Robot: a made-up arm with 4 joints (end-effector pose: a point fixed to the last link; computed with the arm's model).
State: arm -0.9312 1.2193 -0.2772 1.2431
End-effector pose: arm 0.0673 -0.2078 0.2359 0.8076 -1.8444 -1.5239
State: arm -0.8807 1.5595 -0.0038 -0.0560
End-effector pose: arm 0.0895 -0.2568 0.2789 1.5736 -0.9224 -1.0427
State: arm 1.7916 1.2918 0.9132 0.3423
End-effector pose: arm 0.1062 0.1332 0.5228 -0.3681 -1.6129 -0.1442
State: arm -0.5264 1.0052 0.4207 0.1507
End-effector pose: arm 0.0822 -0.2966 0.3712 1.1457 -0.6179 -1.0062
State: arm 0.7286 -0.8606 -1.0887 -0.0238
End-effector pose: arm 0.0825 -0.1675 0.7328 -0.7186 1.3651 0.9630
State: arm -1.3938 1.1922 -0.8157 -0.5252
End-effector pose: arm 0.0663 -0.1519 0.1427 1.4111 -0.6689 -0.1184
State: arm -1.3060 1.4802 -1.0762 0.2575
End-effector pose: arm 0.0816 -0.1330 0.1355 1.0487 -1.5679 -0.7248
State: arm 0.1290 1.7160 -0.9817 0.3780
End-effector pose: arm 0.1058 -0.2761 0.3890 0.0536 -1.8837 0.2367
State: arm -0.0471 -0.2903 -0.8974 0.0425
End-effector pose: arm 0.0300 -0.3920 0.5063 -0.0608 0.2375 1.0022
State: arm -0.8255 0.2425 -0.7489 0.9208
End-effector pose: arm -0.0004 -0.3380 0.2008 0.9994 -1.3086 0.1400
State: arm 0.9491 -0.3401 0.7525 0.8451
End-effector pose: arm 0.0765 -0.0783 0.5835 -1.3402 -0.8648 -0.1661
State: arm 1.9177 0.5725 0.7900 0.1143
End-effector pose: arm 0.1043 0.1321 0.4962 -1.2403 -1.1250 -0.2200
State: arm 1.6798 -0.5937 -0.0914 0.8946
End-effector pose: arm 0.0201 0.1236 0.5945 -1.7737 0.0264 0.6457
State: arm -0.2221 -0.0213 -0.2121 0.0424
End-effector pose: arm 0.0278 -0.3398 0.4332 0.1971 -0.0435 0.2159
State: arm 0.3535 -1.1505 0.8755 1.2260
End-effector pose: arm 0.0592 -0.2157 0.5377 -1.2815 -0.5691 0.2543
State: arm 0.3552 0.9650 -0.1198 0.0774
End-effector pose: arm 0.0551 -0.2311 0.5084 0.1133 -0.8707 -0.0841
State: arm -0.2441 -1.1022 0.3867 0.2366
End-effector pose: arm 0.0655 -0.3165 0.4624 -0.4414 0.4753 0.1508
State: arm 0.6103 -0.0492 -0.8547 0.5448
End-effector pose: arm 0.0100 -0.2544 0.6504 -0.4091 -0.1618 0.9665
